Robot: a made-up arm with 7 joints.
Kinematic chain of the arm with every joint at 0, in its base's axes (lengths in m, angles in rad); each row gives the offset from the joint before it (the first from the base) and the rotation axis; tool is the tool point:
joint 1: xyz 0 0 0.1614 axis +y
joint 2: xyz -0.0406 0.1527 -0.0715 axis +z
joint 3: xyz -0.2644 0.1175 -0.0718 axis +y
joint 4: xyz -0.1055 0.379 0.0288 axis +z
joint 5: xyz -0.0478 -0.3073 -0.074 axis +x
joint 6: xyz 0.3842 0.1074 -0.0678 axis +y
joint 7: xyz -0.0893 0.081 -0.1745 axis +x
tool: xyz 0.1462 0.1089 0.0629
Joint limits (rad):
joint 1: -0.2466..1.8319
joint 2: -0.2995..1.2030
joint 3: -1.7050..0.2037
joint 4: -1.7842..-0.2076
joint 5: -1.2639..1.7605
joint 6: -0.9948..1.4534
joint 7: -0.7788..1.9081
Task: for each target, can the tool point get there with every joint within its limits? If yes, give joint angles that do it. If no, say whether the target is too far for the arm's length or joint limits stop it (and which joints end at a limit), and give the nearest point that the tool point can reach.
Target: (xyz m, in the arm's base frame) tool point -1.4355 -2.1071 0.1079
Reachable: no: too far | nearest point -0.7461 -0.6877 0.1336 | short by 1.578 m
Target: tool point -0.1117 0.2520 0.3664
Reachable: yes | joints 1.4870 0.2057 -0.9324 -0.7748 0.4031 -0.3645 1.1630
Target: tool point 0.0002 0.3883 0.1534
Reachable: yes | joints 0.8460 0.1674 -1.3504 -0.4103 -0.4614 -0.0632 0.1918
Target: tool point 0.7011 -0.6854 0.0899
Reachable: no: joint limits stop it (at a limit: joint 1, joint 2, joint 3, joint 4, joint 5, joint 6, joint 7) | nearest point 0.2936 -0.4453 0.3838 | short by 0.557 m
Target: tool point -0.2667 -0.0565 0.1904
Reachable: yes | joints 0.6859 1.0660 -1.3435 -0.9840 1.1163 -0.4324 1.6956
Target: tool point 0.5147 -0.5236 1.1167
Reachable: no: joint limits stop it (at a limit: joint 1, joint 4, joint 5, joint 6, joint 7) | nearest point 0.2380 -0.2813 0.8142 | short by 0.476 m
